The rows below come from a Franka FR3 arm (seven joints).
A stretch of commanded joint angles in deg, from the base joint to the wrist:
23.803, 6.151, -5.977, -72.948, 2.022, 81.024, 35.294
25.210, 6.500, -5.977, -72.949, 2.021, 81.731, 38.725
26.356, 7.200, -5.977, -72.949, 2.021, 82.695, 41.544
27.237, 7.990, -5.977, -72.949, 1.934, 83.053, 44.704
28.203, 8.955, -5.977, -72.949, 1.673, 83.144, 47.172
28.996, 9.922, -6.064, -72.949, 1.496, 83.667, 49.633
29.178, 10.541, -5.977, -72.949, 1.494, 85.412, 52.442
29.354, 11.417, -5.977, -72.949, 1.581, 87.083, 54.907
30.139, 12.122, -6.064, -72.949, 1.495, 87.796, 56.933
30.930, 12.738, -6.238, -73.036, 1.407, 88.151, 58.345
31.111, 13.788, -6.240, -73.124, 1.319, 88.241, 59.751
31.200, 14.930, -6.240, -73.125, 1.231, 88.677, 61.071
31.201, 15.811, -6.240, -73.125, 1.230, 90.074, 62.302
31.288, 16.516, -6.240, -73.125, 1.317, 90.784, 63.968
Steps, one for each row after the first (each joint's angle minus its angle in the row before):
1.407, 0.349, 0.000, -0.001, -0.001, 0.707, 3.431
1.146, 0.700, 0.000, 0.000, 0.000, 0.964, 2.819
0.881, 0.790, 0.000, 0.000, -0.087, 0.358, 3.160
0.966, 0.965, 0.000, 0.000, -0.261, 0.091, 2.468
0.793, 0.967, -0.087, 0.000, -0.177, 0.523, 2.461
0.182, 0.619, 0.087, 0.000, -0.002, 1.745, 2.809
0.176, 0.876, 0.000, 0.000, 0.087, 1.671, 2.465
0.785, 0.705, -0.087, 0.000, -0.086, 0.713, 2.026
0.791, 0.616, -0.174, -0.087, -0.088, 0.355, 1.412
0.181, 1.050, -0.002, -0.088, -0.088, 0.090, 1.406
0.089, 1.142, 0.000, -0.001, -0.088, 0.436, 1.320
0.001, 0.881, 0.000, 0.000, -0.001, 1.397, 1.231
0.087, 0.705, 0.000, 0.000, 0.087, 0.710, 1.666

